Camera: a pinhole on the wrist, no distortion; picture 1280 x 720 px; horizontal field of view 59.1 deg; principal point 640.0 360.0 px. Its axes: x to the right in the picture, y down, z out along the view. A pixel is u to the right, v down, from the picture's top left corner.
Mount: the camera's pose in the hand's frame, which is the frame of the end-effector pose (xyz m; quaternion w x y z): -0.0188 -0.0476 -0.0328 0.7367 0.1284 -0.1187 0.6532
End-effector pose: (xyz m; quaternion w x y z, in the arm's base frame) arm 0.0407 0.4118 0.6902 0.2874 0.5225 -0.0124 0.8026
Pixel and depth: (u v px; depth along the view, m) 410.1 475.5 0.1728
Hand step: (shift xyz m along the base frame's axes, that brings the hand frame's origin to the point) 0.1756 0.0585 -0.0205
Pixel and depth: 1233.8 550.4 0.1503
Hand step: 0.1344 -0.0406 0.0252
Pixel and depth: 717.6 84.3 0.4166
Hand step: 0.3628 0.0670 0.1860
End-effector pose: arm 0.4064 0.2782 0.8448 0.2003 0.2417 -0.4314 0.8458
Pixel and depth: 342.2 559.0 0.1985
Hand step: 0.1694 -0.0330 0.1361
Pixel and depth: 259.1 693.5 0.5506
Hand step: 0.4806 -0.1645 0.3457
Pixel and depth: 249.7 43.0 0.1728
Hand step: 0.1005 0.0062 0.1736
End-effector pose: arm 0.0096 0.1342 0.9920 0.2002 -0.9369 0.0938 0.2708
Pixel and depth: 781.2 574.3 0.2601
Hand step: -0.1316 0.1913 -0.1047
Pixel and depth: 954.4 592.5 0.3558
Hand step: -0.2078 0.2120 -0.1937
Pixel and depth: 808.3 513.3 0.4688
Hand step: -0.2293 0.3131 -0.2488
